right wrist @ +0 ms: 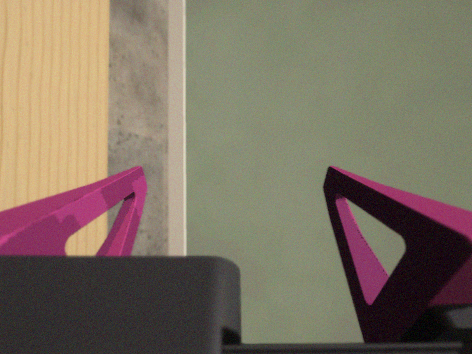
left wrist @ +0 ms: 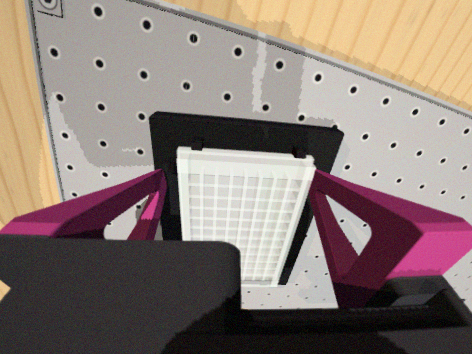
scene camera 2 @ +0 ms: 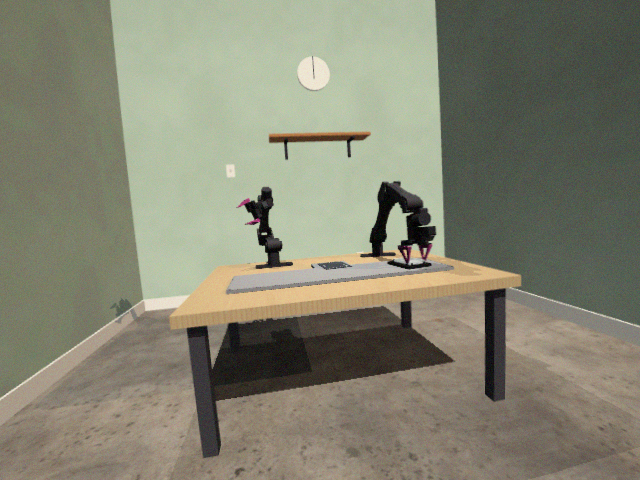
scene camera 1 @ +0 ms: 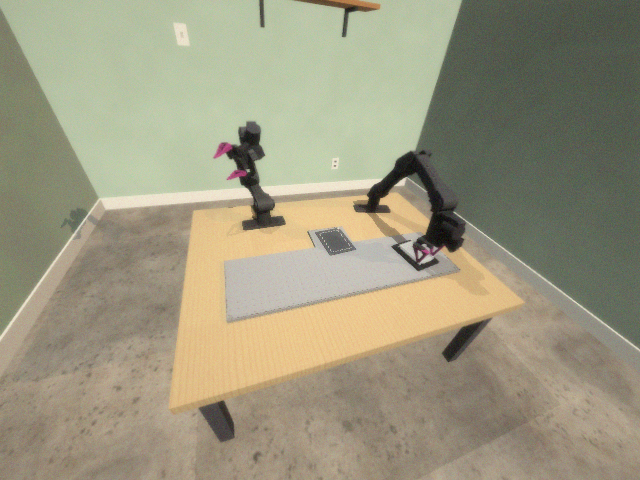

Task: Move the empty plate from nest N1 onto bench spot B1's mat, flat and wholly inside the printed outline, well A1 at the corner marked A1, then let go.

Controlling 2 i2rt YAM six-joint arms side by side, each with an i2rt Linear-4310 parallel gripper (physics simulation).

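Places are measured from the left arm's base along level axes (x up, y right, z ahead), in centimetres.
Where they show: left gripper, fingertip midpoint: (left wrist: 237, 177) (scene camera 2: 416, 262) (scene camera 1: 424, 258); right gripper, fingertip midpoint: (right wrist: 235, 176) (scene camera 2: 241, 216) (scene camera 1: 221, 169); left arm's base at its link origin: (scene camera 2: 377, 255) (scene camera 1: 371, 209); right arm's base at its link origin: (scene camera 2: 274, 266) (scene camera 1: 264, 223).
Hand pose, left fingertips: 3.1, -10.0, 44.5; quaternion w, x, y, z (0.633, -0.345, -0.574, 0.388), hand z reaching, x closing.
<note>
Each offset is from my left fingertips to the top centre of the thing, as dx, dy, dz. "spot": to the spot under its first point. Level surfaces: height alone.
The white gridded plate @(+0.8, +2.3, -4.2) (left wrist: 245, 205) (scene camera 1: 409, 250) sits in the black nest @(+0.4, +2.3, -4.2) (left wrist: 245, 129) (scene camera 1: 401, 254) (scene camera 2: 412, 266) on the grey perforated board. My left gripper (left wrist: 237, 177) (scene camera 1: 429, 253) (scene camera 2: 416, 257) is open, pointing down over the plate, with one finger at each long side. Whether the fingertips touch the plate cannot be told. My right gripper (right wrist: 235, 176) (scene camera 1: 230, 162) (scene camera 2: 248, 212) is open and empty, raised high above the far left of the table. The dark mat @(dx -1.6) (scene camera 1: 336, 241) (scene camera 2: 334, 265) with a dashed outline lies near the middle. Its corner marks are too small to read.
The grey perforated board @(dx -1.8) (scene camera 1: 289, 284) (scene camera 2: 279, 279) (left wrist: 120, 90) runs across the wooden table @(dx -3.1) (scene camera 1: 310, 341) (scene camera 2: 361, 289). A light pad edge @(spot: -1.8, +45.7, -15.6) (scene camera 1: 313, 239) shows beside the dark mat. A wall shelf (scene camera 2: 319, 136) hangs behind, well above the arms.
</note>
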